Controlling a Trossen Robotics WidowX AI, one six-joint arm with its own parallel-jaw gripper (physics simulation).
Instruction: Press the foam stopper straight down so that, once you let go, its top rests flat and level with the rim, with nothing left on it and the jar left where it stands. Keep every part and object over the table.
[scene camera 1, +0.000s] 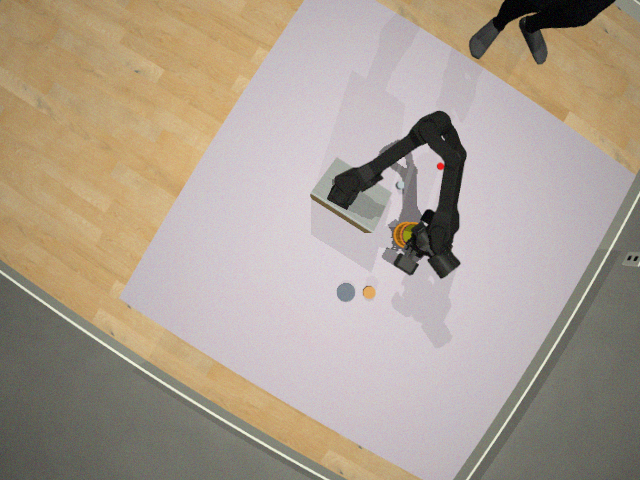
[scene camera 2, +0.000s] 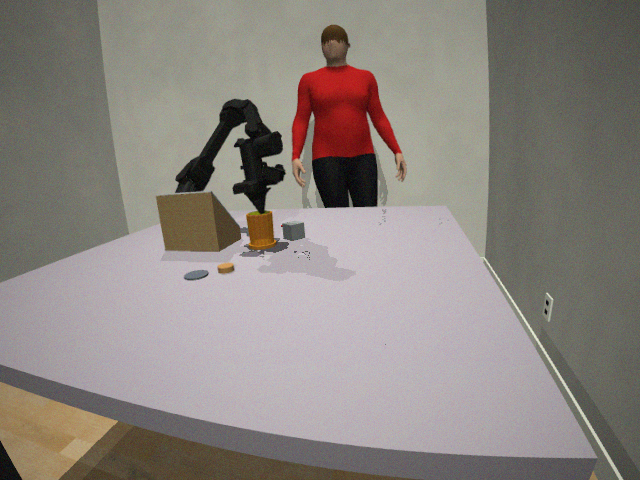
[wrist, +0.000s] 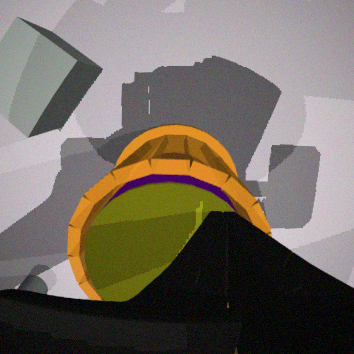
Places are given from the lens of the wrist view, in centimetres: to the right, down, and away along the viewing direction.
my gripper (wrist: 220, 223): 1, 2, 10
orange jar (wrist: 174, 148): 0, -1, 12
